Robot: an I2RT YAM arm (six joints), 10 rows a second.
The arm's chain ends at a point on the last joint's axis. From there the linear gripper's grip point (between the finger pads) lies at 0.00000 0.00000 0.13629 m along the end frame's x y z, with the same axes.
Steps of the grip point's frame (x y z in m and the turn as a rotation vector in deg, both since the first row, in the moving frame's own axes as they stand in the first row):
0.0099 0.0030 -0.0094 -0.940 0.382 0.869
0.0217 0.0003 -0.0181 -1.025 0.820 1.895
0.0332 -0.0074 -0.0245 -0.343 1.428 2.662
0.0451 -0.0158 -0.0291 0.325 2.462 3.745
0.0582 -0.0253 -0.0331 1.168 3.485 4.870
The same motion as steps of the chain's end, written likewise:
0.0090 0.0008 -0.0094 -0.940 0.382 0.869
0.0198 -0.0022 -0.0181 -1.025 0.820 1.895
0.0298 -0.0083 -0.0245 -0.343 1.428 2.662
0.0392 -0.0152 -0.0290 0.325 2.462 3.745
0.0498 -0.0229 -0.0328 1.168 3.485 4.870

